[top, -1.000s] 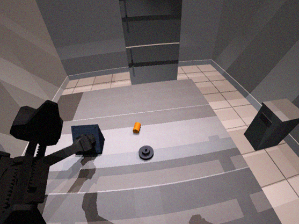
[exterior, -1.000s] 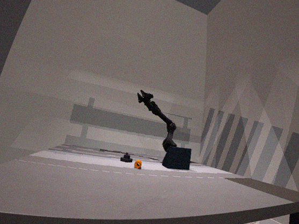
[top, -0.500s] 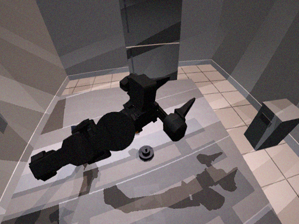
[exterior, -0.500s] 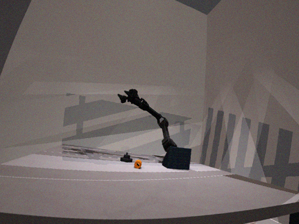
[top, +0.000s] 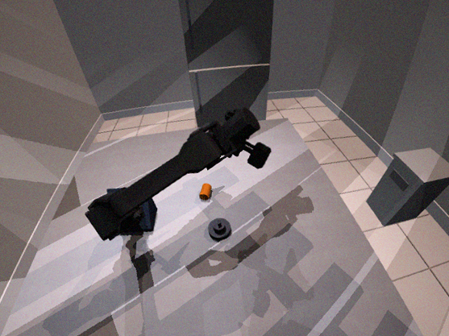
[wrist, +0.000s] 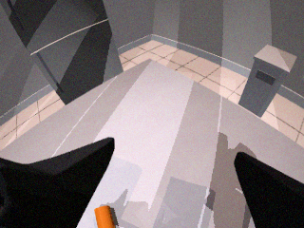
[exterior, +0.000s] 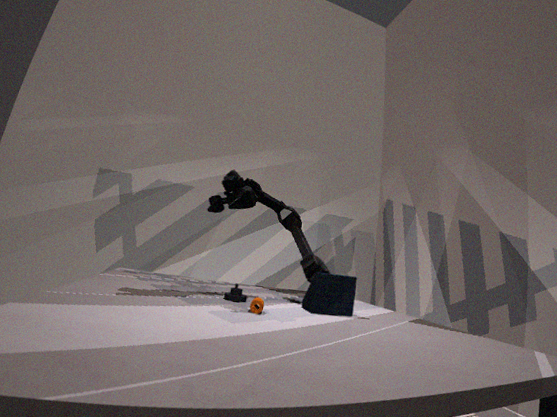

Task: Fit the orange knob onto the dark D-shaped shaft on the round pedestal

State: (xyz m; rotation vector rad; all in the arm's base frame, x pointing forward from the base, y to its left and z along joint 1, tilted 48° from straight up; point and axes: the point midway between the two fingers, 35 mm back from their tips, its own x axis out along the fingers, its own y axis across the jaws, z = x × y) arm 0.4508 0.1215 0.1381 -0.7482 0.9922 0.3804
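Right now my gripper tip is 290 mm above the orange knob, 160 mm past it and 80 mm to the right of it. Also, from my gripper tip: round pedestal 280 mm below, 130 mm behind, 100 mm to the right.
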